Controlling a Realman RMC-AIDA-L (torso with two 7-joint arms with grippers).
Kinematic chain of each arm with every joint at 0, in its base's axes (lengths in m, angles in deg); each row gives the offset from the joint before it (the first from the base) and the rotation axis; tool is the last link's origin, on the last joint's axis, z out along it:
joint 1: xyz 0 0 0.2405 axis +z
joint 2: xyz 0 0 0 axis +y
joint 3: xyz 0 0 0.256 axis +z
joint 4: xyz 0 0 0 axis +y
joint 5: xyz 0 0 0.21 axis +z
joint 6: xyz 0 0 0 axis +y
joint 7: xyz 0 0 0.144 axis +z
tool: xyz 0 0 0
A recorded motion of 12 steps. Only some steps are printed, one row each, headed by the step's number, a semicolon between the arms.
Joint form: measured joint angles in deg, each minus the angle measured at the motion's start. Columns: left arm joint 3, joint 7, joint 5, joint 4, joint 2, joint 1, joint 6; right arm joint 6, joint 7, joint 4, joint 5, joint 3, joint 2, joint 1.
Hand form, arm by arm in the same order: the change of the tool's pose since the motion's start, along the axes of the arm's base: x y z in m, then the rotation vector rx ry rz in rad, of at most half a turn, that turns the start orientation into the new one. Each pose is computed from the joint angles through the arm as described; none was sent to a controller.
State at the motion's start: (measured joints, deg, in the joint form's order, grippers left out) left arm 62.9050 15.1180 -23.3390 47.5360 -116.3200 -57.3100 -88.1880; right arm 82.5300 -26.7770 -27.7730 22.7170 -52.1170 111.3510 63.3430
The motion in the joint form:
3: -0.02 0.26 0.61 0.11 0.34 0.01 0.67; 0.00 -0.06 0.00 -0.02 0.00 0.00 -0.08
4: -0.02 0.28 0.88 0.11 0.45 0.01 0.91; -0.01 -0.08 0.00 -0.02 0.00 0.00 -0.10
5: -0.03 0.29 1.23 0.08 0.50 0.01 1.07; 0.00 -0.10 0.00 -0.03 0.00 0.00 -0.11
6: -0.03 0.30 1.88 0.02 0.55 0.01 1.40; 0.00 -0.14 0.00 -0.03 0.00 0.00 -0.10
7: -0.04 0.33 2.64 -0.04 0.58 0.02 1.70; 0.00 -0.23 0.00 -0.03 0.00 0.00 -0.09
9: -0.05 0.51 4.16 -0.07 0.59 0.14 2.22; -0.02 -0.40 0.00 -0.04 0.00 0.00 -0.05
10: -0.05 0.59 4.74 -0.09 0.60 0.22 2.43; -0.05 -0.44 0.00 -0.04 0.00 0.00 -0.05
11: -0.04 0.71 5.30 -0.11 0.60 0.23 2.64; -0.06 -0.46 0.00 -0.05 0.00 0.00 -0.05
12: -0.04 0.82 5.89 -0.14 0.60 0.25 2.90; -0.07 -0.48 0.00 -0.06 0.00 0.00 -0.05
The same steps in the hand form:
3: -0.0015 0.0032 0.0037 0.0157 0.0124 -0.0109; 0.0006 -0.0003 0.0000 -0.0005 -0.0004 -0.0004
4: -0.0022 0.0043 0.0049 0.0214 0.0176 -0.0133; 0.0008 -0.0003 0.0000 -0.0005 -0.0004 -0.0004
5: -0.0031 0.0049 0.0057 0.0250 0.0237 -0.0144; 0.0009 -0.0004 0.0000 -0.0008 -0.0006 -0.0003
6: -0.0047 0.0060 0.0069 0.0315 0.0349 -0.0167; 0.0008 -0.0003 0.0000 -0.0011 -0.0006 0.0005
7: -0.0065 0.0069 0.0081 0.0374 0.0477 -0.0188; 0.0007 -0.0003 0.0000 -0.0017 -0.0007 0.0021
9: -0.0104 0.0082 0.0103 0.0468 0.0734 -0.0238; 0.0005 -0.0001 0.0000 -0.0027 -0.0010 0.0056
10: -0.0122 0.0087 0.0112 0.0503 0.0834 -0.0253; 0.0005 0.0000 0.0000 -0.0025 -0.0011 0.0065
11: -0.0134 0.0093 0.0119 0.0532 0.0931 -0.0288; 0.0005 0.0000 0.0001 -0.0025 -0.0013 0.0069
12: -0.0147 0.0100 0.0128 0.0570 0.1031 -0.0322; 0.0005 0.0000 0.0001 -0.0025 -0.0015 0.0073

